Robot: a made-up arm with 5 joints.
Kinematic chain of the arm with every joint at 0, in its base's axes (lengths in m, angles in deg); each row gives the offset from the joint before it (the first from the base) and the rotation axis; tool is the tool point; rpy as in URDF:
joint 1: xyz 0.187 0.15 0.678 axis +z
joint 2: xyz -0.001 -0.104 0 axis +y
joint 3: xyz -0.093 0.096 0 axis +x
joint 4: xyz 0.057 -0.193 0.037 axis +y
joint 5: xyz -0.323 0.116 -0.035 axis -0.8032 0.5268 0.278
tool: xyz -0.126 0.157 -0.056 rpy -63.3 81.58 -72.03
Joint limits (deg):
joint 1: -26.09..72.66
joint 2: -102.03..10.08
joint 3: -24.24..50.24
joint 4: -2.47..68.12
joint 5: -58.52..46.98
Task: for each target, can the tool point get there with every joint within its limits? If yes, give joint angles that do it. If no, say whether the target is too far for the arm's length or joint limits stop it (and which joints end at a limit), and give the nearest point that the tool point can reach.
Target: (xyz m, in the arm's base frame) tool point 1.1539 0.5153 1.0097
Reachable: no: too far | nearest point 0.3869 -0.0286 1.0497 | short by 0.941 m
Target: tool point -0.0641 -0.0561 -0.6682
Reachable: no: too far | nearest point 0.0739 0.0572 0.1322 | short by 0.820 m
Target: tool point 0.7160 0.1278 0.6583
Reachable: no: joint limits stop it (at a limit: joint 1, joint 2, joint 3, joint 4, joint 5) | nearest point 0.4705 -0.1764 0.3037 | short by 0.528 m
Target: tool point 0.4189 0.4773 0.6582
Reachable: no: joint limits stop it (at a limit: joint 1, joint 2, joint 3, joint 4, joint 5) | nearest point 0.0529 0.5084 0.4417 | short by 0.426 m
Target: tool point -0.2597 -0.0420 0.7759
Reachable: yes | joints 41.20 -9.08 -18.59 33.21 -12.30
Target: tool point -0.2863 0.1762 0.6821
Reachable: yes | joints 11.18 -4.32 -17.82 12.76 -25.26
